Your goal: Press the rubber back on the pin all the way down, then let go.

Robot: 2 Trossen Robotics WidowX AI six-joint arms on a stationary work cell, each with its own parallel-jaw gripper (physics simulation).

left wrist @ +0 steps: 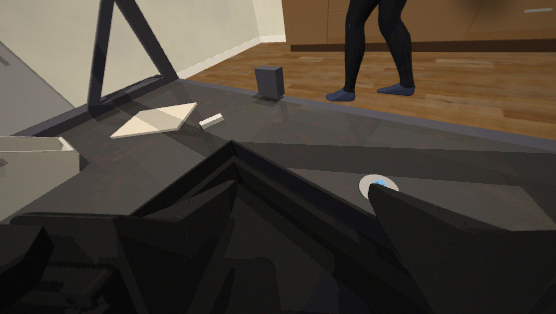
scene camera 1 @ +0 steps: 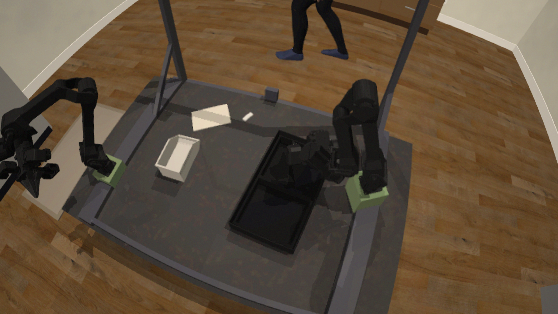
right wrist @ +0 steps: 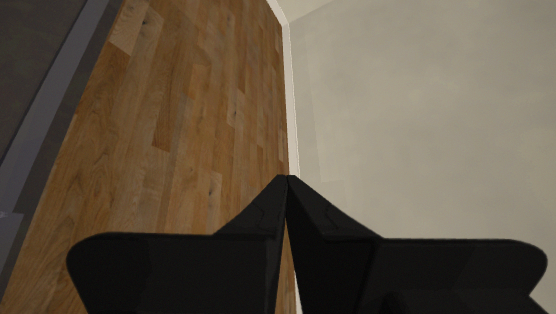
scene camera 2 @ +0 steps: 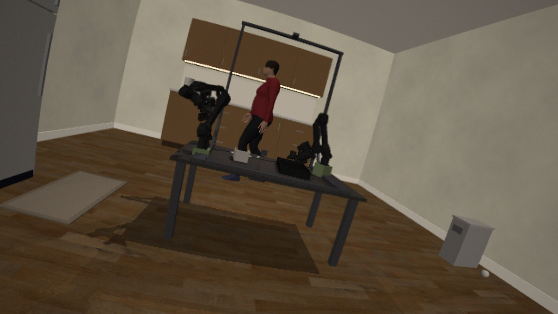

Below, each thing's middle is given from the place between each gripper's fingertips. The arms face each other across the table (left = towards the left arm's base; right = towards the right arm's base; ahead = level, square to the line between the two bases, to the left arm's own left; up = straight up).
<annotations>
My left hand is 16 cm short of the black two-compartment tray (scene camera 1: 275, 207), 6 cm to the left of it and 3 cm above it. From my left hand the other things lie so: white box (scene camera 1: 175, 161): 8 cm ahead, 43 cm to the right, 2 cm below.
The white box lies 33 cm behind my right hand, 31 cm to the left of it and 25 cm below it. From my right hand the other things lie so: black two-compartment tray 69 cm to the left, 26 cm below, 25 cm behind.
</annotations>
